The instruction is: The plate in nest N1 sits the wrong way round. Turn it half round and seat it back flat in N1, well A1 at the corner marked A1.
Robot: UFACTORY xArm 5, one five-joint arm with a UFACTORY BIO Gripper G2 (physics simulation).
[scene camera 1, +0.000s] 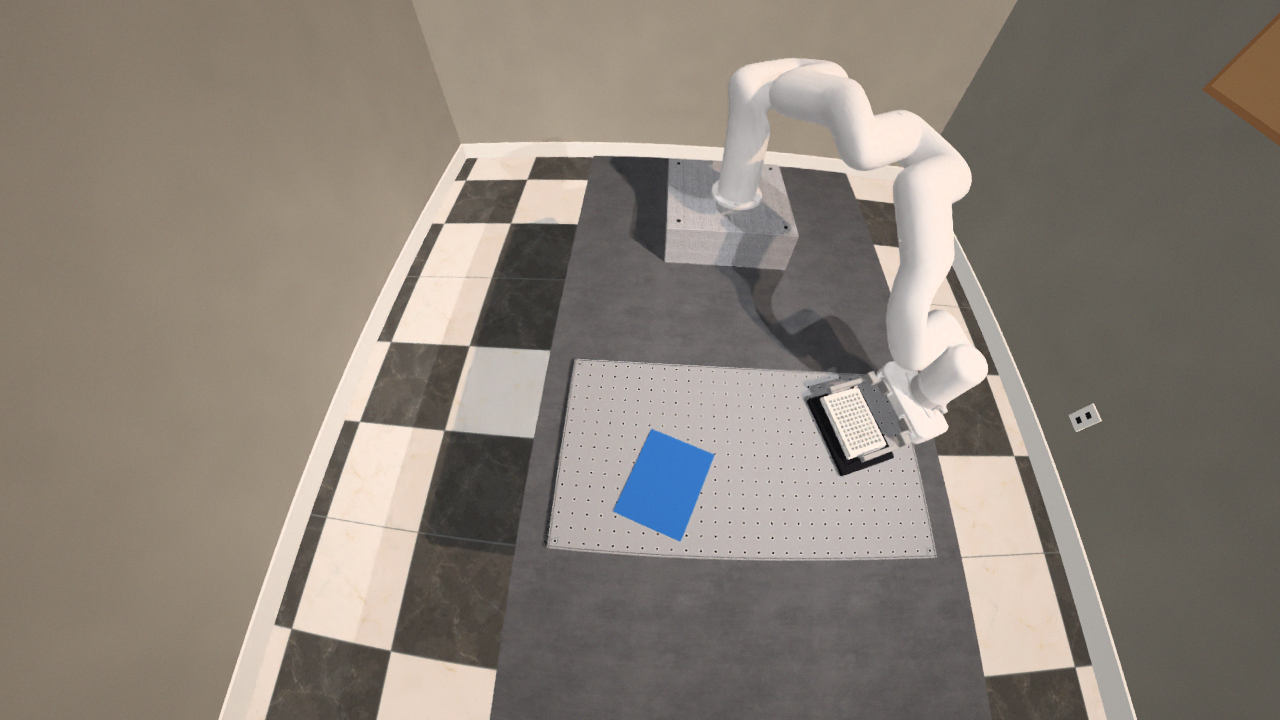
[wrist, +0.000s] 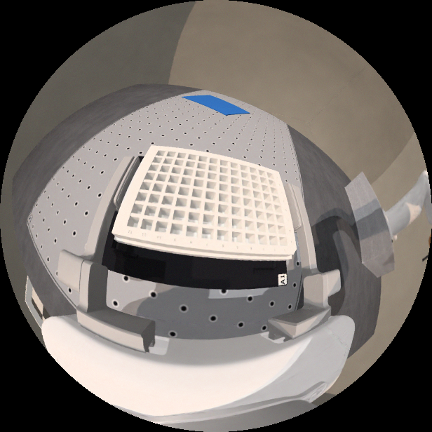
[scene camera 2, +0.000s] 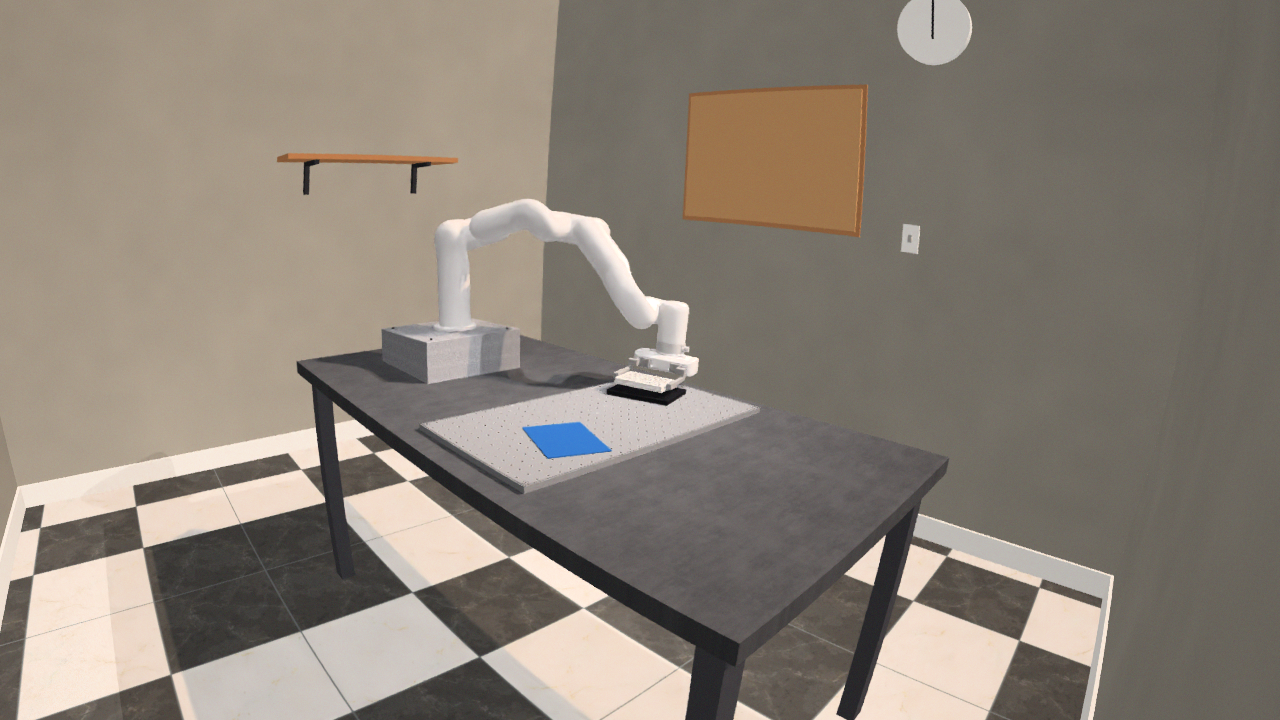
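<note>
The cream well plate is held roughly level above the black nest. My gripper is shut on the plate, one finger along each short side. In the wrist view a strip of the nest shows below the plate's near edge, with the corner label A1 at the near right. Faint marks run along the plate's near edge, too small to read surely. The plate hides most of the nest, and the height of the gap is hard to tell.
A blue flat sheet lies on the perforated board, away from the nest. The arm's grey base block stands on the table's rear part.
</note>
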